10 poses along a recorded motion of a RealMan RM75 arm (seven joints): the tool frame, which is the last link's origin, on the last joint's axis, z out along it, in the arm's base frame.
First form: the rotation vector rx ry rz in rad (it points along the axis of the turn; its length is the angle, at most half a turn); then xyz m.
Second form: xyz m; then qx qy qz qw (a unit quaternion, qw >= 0). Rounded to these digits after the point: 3 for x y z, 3 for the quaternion.
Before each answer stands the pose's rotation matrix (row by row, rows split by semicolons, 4 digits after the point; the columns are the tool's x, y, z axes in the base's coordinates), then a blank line. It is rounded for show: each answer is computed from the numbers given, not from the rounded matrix.
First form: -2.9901 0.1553 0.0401 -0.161 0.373 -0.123
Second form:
0.9943 -0.1050 -0.0190; -0.1011 -0.9838 0.1478; -0.0342 -0.1451 -0.9888

-0.161 0.373 -0.123 -0.996 0.052 0.013 0.074
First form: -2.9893 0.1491 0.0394 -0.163 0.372 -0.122
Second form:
0.9947 -0.1009 -0.0188; -0.0970 -0.9841 0.1489; -0.0335 -0.1463 -0.9887

-0.163 0.372 -0.122 -0.996 0.050 0.013 0.074
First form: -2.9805 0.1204 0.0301 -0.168 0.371 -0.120
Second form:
0.9966 -0.0817 -0.0137; -0.0786 -0.9842 0.1585; -0.0264 -0.1569 -0.9873

-0.168 0.371 -0.120 -0.996 0.040 0.010 0.079
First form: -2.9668 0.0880 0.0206 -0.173 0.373 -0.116
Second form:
0.9982 -0.0600 -0.0087; -0.0576 -0.9833 0.1729; -0.0189 -0.1721 -0.9849

-0.173 0.373 -0.116 -0.996 0.030 0.007 0.087
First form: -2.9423 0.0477 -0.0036 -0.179 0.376 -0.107
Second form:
0.9995 -0.0319 0.0056; -0.0323 -0.9798 0.1975; -0.0008 -0.1976 -0.9803

-0.179 0.376 -0.107 -0.995 0.016 -0.001 0.099
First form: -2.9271 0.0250 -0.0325 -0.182 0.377 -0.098
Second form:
0.9996 -0.0145 0.0238; -0.0192 -0.9770 0.2124; 0.0201 -0.2127 -0.9769

-0.182 0.377 -0.098 -0.994 0.008 -0.011 0.107
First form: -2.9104 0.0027 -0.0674 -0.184 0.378 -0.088
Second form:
0.9989 0.0035 0.0459; -0.0071 -0.9736 0.2283; 0.0455 -0.2284 -0.9725

-0.184 0.378 -0.088 -0.993 0.001 -0.023 0.115
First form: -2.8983 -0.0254 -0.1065 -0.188 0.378 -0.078
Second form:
0.9972 0.0260 0.0702; 0.0085 -0.9709 0.2394; 0.0744 -0.2381 -0.9684

-0.188 0.378 -0.078 -0.992 -0.009 -0.036 0.120
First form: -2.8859 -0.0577 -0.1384 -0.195 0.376 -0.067
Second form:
0.9947 0.0512 0.0892; 0.0273 -0.9677 0.2507; 0.0991 -0.2469 -0.9640

-0.195 0.376 -0.067 -0.991 -0.020 -0.048 0.126
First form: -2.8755 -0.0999 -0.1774 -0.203 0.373 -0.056
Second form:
0.9902 0.0837 0.1119; 0.0522 -0.9643 0.2596; 0.1296 -0.2512 -0.9592

-0.203 0.373 -0.056 -0.989 -0.034 -0.061 0.129
